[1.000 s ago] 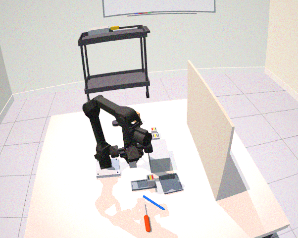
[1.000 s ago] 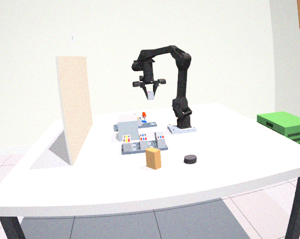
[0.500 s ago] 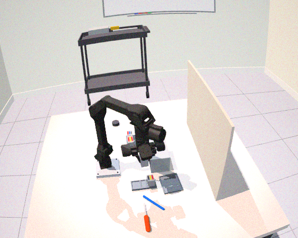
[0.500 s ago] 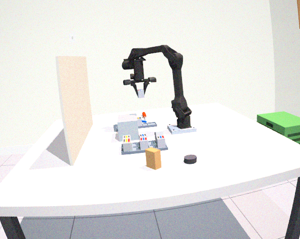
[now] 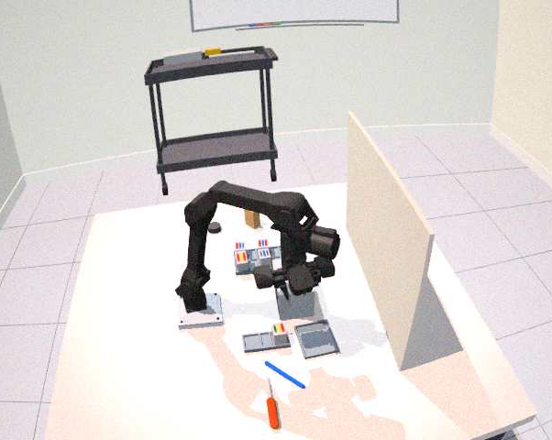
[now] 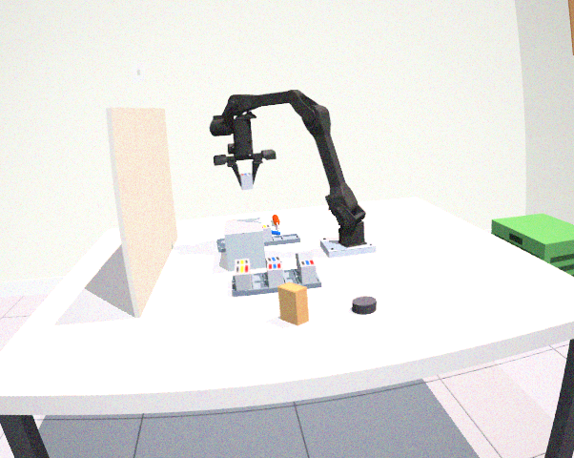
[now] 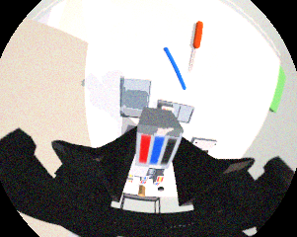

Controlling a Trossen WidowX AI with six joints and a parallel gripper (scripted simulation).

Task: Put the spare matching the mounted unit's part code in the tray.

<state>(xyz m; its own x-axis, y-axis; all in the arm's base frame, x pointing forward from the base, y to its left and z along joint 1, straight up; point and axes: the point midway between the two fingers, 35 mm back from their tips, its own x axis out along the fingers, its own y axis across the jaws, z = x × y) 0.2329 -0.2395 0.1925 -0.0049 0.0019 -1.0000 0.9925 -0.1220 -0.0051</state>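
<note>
The grey tray lies 18 cm below my gripper tip, 6 cm ahead of it and 1 cm to the right of it. Also, from my gripper tip: blue stick (17 cm below, 10 cm to the right, 7 cm behind); grey box-like unit (18 cm to the left, 13 cm below, 6 cm ahead); rack (17 cm below, 7 cm behind, 4 cm to the left).
</note>
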